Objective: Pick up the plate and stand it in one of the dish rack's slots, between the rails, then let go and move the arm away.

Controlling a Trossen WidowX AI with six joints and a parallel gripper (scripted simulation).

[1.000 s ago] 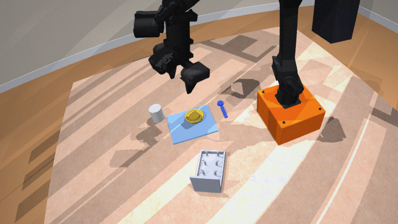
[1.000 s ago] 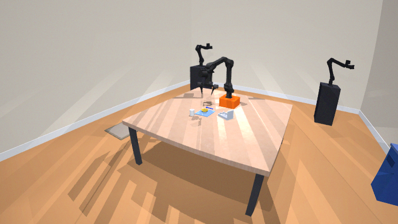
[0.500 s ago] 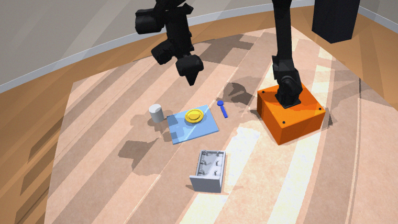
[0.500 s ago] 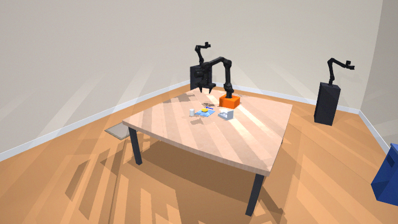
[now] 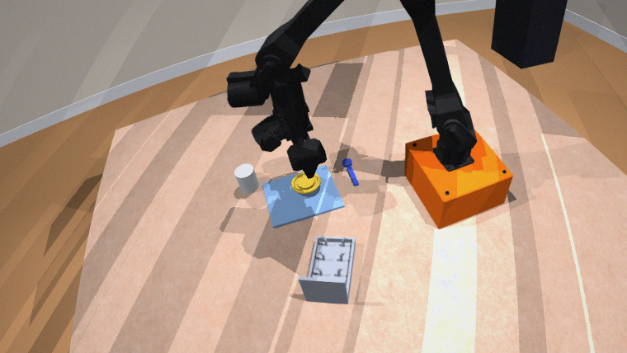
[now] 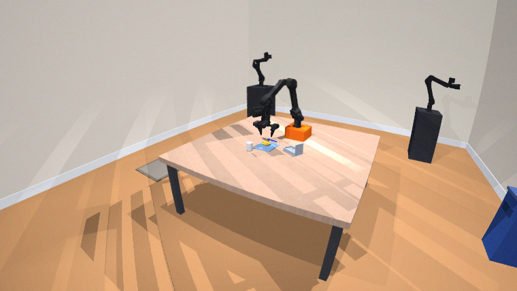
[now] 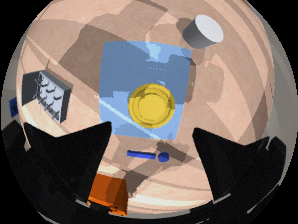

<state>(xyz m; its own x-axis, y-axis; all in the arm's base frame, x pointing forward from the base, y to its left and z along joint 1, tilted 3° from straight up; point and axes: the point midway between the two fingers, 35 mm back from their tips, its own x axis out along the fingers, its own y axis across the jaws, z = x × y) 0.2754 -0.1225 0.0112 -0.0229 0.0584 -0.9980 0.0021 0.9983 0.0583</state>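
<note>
My gripper tip is 1 cm short of the yellow plate and 5 cm above it. Round my gripper tip: blue spoon: 10 cm behind, 1 cm to the right, 6 cm below; then light blue mat: 2 cm ahead, 2 cm to the left, 6 cm below; then cup: 13 cm ahead, 6 cm to the right, 4 cm below.
</note>
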